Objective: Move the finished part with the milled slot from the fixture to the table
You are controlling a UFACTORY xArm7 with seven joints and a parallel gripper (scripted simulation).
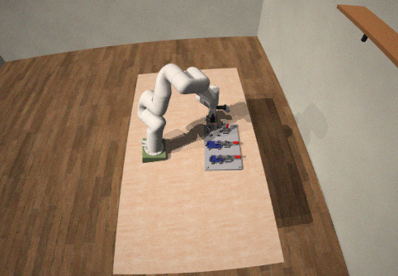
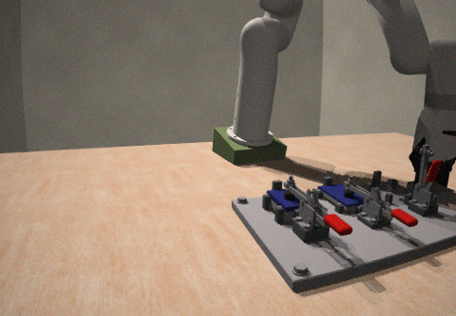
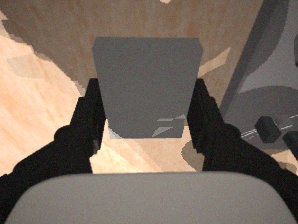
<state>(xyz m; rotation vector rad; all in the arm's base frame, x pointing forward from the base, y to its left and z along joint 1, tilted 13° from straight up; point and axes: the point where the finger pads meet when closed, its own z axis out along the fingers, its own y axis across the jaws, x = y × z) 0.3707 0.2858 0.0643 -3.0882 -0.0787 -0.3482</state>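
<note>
The grey finished part is 10 mm below my hand and 10 mm behind it. From my hand the other things lie so: blue blank 230 mm to the right, 20 mm ahead; grey fixture plate 230 mm to the right, 70 mm ahead, 10 mm below.
</note>
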